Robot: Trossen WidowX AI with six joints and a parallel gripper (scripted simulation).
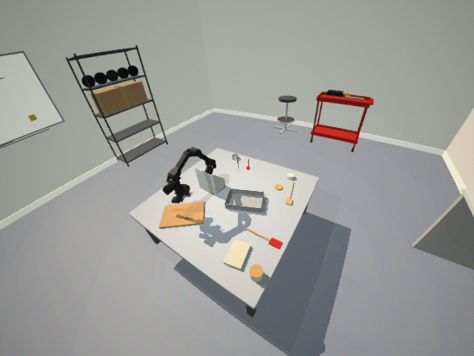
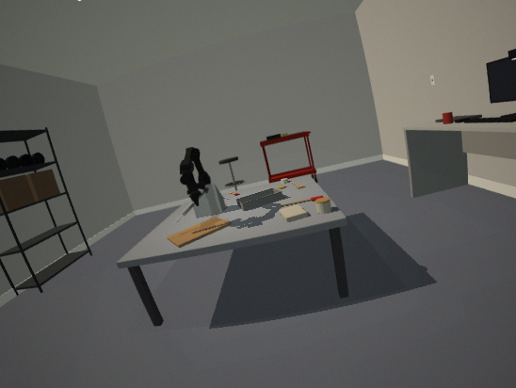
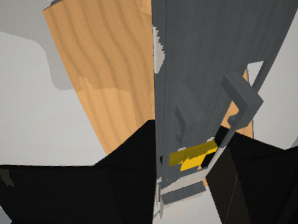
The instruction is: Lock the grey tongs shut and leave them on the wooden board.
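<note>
Now: the wooden board 150 mm below my gripper tip, 30 mm to the right of it and 30 mm behind it. From my gripper tip the other things lie so: cream block (560 mm ahead, 150 mm below, 30 mm to the right); grey roasting tin (390 mm to the left, 310 mm ahead, 130 mm below); red spatula (650 mm ahead, 180 mm to the left, 150 mm below).
</note>
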